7 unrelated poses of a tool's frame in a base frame.
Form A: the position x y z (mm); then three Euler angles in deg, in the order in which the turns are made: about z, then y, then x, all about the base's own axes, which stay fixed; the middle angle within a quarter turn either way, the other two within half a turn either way.
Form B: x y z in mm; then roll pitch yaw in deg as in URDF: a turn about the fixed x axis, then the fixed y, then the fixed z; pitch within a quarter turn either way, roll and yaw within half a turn. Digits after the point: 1 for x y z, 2 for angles.
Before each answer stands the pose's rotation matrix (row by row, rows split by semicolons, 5 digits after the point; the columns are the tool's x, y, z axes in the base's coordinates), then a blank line. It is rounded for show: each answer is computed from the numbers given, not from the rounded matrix.
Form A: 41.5 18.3 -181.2 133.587 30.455 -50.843
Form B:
-0.59433 -0.62439 0.50686; 0.72835 -0.15067 0.66843; -0.34099 0.76644 0.54433

41.5 18.3 -181.2 54.62 19.94 129.21
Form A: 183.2 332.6 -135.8 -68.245 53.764 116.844
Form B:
0.21909 0.54901 0.80659; 0.68614 0.50105 -0.52741; -0.69370 0.66898 -0.26692

183.2 332.6 -135.8 111.75 43.92 72.29
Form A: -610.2 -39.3 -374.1 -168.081 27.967 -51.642
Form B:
-0.86418 0.18241 0.46896; 0.23164 -0.68314 0.69257; 0.44670 0.70714 0.54810

-610.2 -39.3 -374.1 52.22 -26.53 164.99
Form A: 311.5 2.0 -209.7 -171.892 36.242 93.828
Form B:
-0.79847 0.11375 0.59120; -0.57457 0.14929 -0.80473; -0.17980 -0.98223 -0.05384

311.5 2.0 -209.7 -93.14 10.36 -144.26
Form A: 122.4 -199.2 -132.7 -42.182 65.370 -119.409
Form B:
0.30882 0.27985 0.90902; -0.25707 -0.89561 0.36305; 0.91572 -0.34580 -0.20464

122.4 -199.2 -132.7 -120.62 -66.31 -39.77
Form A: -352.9 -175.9 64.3 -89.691 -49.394 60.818
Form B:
0.00351 0.65084 -0.75920; -0.49115 -0.66020 -0.56824; -0.87107 0.37488 0.31735

-352.9 -175.9 64.3 49.75 60.58 -89.59
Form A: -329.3 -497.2 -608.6 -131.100 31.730 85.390
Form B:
-0.55912 0.64093 0.52592; -0.40517 0.34219 -0.84778; -0.72334 -0.68710 0.06836

-329.3 -497.2 -608.6 -84.32 46.33 -144.07
